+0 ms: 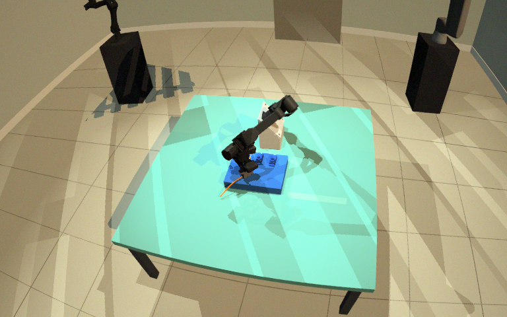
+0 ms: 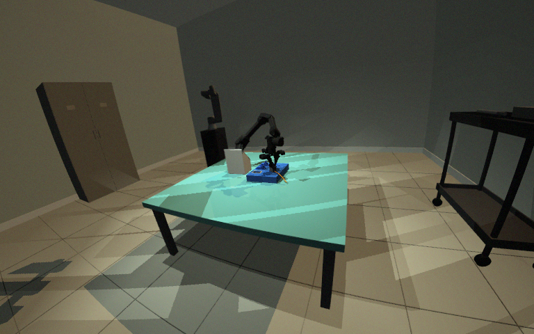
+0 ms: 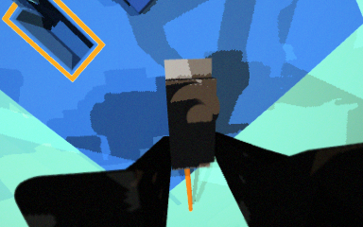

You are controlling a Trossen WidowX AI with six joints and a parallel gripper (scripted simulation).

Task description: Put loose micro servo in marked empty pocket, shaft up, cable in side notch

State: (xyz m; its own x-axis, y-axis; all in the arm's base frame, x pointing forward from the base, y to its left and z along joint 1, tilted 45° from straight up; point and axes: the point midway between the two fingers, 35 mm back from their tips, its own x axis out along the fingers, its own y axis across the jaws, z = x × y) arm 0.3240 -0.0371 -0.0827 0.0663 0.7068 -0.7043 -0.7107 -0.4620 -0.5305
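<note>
The blue deck is 2 cm behind my gripper tip, 5 cm to the left of it and 7 cm below it.
</note>
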